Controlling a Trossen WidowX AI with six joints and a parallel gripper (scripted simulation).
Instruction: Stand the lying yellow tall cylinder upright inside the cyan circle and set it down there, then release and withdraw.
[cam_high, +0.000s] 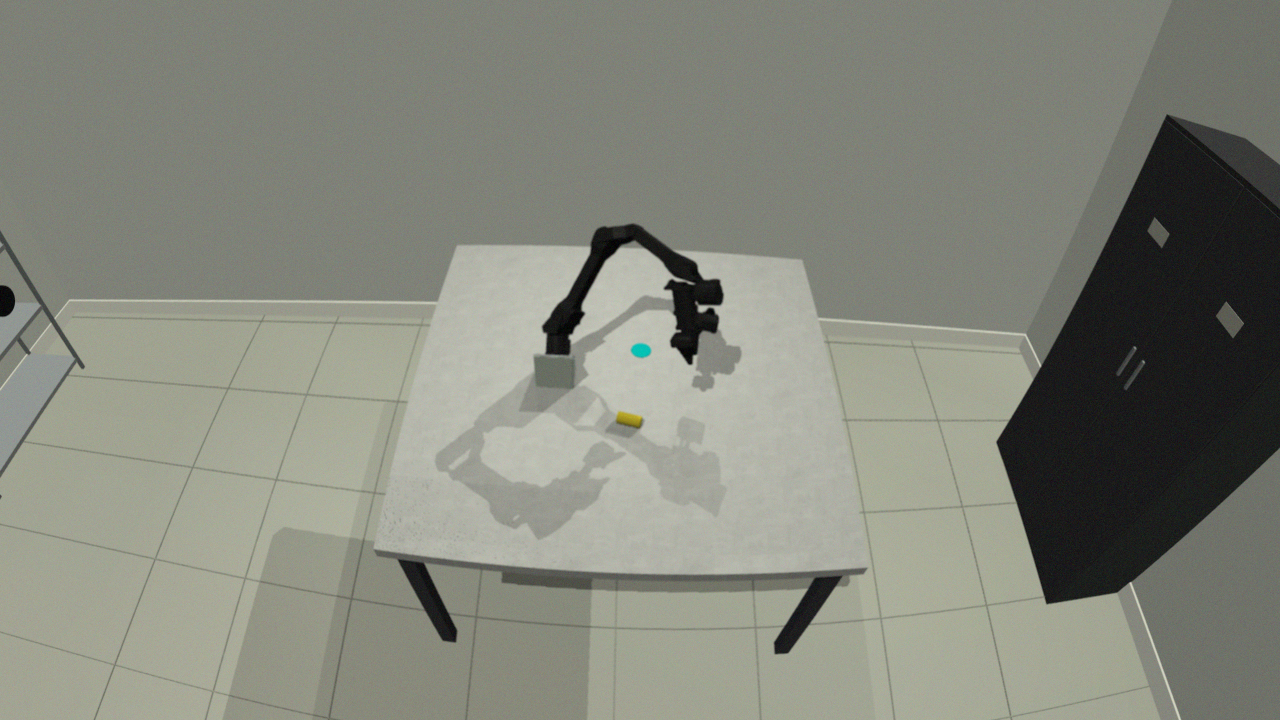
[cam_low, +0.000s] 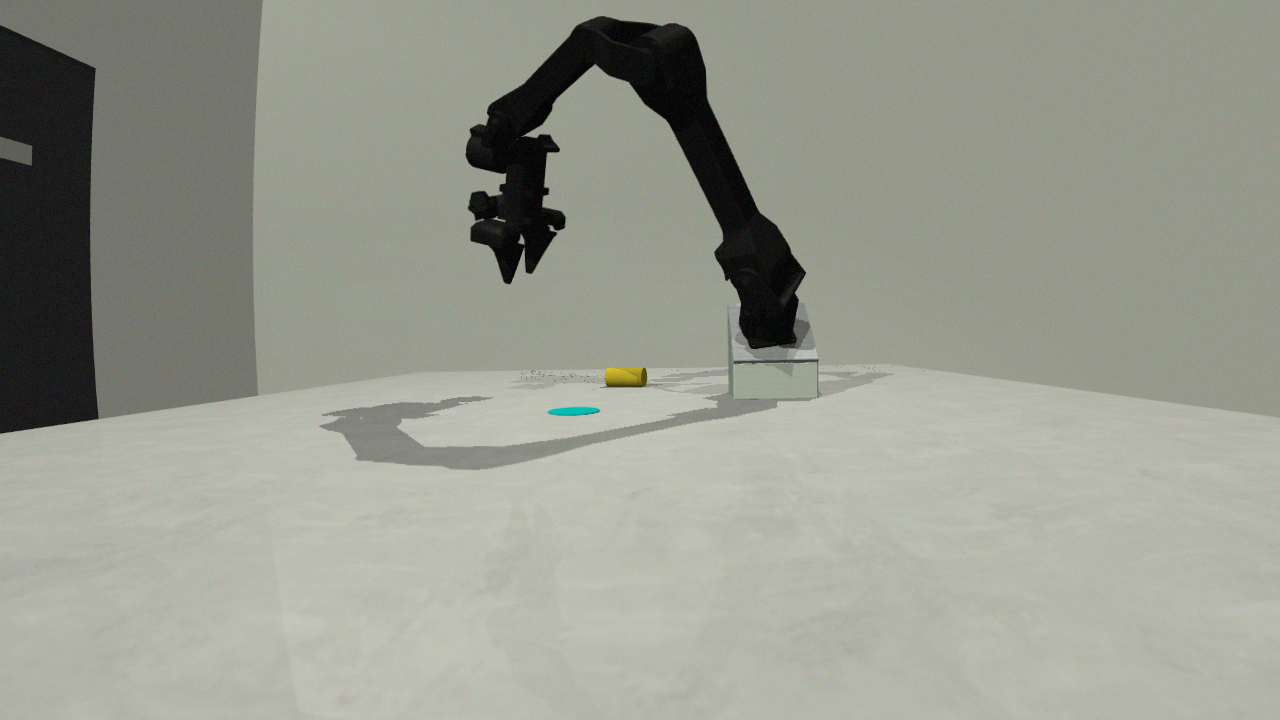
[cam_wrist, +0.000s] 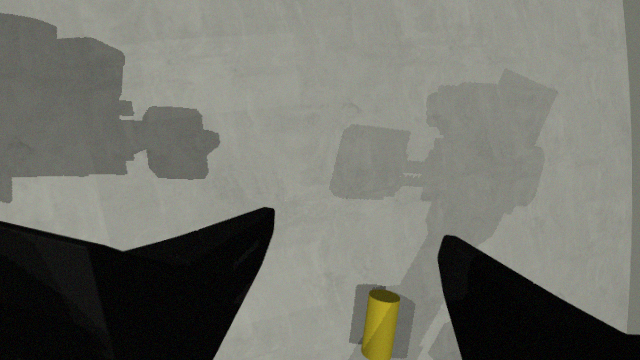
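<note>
Now: the yellow cylinder 17 cm behind my gripper tip, 6 cm to the right of it and 17 cm below it. Round my gripper tip: cyan circle: 11 cm behind, 23 cm to the left, 18 cm below.
</note>
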